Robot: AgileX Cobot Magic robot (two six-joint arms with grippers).
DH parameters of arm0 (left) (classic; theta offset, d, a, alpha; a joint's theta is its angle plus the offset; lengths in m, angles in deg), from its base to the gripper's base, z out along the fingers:
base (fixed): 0 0 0 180
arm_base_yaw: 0 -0.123 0 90
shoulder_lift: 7.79 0 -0.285 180
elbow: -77.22 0 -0.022 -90
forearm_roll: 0 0.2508 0 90
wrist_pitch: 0 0 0.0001 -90
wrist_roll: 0 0.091 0 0
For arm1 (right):
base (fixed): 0 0 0 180
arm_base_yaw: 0 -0.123 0 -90
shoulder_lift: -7.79 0 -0.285 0
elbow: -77.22 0 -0.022 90
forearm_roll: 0 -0.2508 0 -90
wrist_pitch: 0 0 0.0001 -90
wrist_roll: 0 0.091 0 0
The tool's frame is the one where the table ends.
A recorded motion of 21 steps. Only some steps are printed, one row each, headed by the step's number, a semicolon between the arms.
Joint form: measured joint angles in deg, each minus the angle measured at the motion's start. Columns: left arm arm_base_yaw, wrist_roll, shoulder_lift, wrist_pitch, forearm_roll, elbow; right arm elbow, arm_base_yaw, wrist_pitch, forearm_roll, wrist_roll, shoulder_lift.
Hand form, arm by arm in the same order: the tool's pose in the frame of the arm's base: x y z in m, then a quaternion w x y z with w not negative. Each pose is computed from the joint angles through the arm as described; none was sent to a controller.
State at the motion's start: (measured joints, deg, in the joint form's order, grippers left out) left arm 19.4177 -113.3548 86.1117 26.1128 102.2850 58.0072; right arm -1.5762 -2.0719 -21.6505 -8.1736 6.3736 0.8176
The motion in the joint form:
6: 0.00 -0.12 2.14 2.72 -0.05 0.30; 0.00 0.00 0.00 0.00 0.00 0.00
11: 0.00 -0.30 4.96 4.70 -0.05 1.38; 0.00 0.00 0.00 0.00 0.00 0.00
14: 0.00 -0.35 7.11 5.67 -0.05 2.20; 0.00 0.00 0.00 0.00 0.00 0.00
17: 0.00 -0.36 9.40 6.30 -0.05 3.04; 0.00 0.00 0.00 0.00 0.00 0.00
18: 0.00 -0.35 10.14 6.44 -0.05 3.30; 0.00 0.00 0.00 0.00 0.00 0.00
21: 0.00 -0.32 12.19 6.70 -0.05 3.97; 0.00 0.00 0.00 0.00 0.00 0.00
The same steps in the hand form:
6: 0.3018 -0.1518 0.2785 0.40504 0.19073 0.83352 -0.32375; 0.0522 0.0067 0.1710 0.58432 0.06798 0.80199 0.10371
11: 0.3087 -0.1570 0.2676 0.38274 0.19521 0.83863 -0.33482; 0.0522 0.0067 0.1710 0.58432 0.06798 0.80199 0.10371
14: 0.3143 -0.1604 0.2590 0.36826 0.19665 0.84279 -0.33974; 0.0522 0.0067 0.1710 0.58432 0.06798 0.80199 0.10371
17: 0.3205 -0.1634 0.2493 0.35446 0.19660 0.84763 -0.34238; 0.0522 0.0067 0.1710 0.58432 0.06798 0.80199 0.10371
18: 0.3225 -0.1643 0.2460 0.35023 0.19638 0.84928 -0.34279; 0.0522 0.0067 0.1710 0.58432 0.06798 0.80199 0.10371
21: 0.3279 -0.1666 0.2365 0.33868 0.19511 0.85411 -0.34311; 0.0522 0.0067 0.1710 0.58432 0.06798 0.80199 0.10371

